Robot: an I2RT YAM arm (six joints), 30 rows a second.
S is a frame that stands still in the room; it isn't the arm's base.
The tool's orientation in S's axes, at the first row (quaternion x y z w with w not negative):
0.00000, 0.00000, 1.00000, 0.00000
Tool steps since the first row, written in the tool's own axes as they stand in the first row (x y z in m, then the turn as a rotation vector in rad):
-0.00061, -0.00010, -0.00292, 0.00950, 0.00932, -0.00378
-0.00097, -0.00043, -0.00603, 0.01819, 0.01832, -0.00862
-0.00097, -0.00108, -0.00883, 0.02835, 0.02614, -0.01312
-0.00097, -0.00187, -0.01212, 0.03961, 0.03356, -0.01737
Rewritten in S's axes. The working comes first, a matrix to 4 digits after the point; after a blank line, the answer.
The tool's axes in the first row as the columns of a matrix, in S's axes (used below as rounded here):
-1.0000, 0.0000, 0.0000
0.0000, -1.0000, 0.0000
0.0000, 0.0000, 1.0000

0.00061, 0.00010, -0.00292, -0.00950, -0.00932, -0.00378
0.00097, 0.00043, -0.00603, -0.01819, -0.01832, -0.00862
0.00097, 0.00108, -0.00883, -0.02835, -0.02614, -0.01312
0.00097, 0.00187, -0.01212, -0.03961, -0.03356, -0.01737

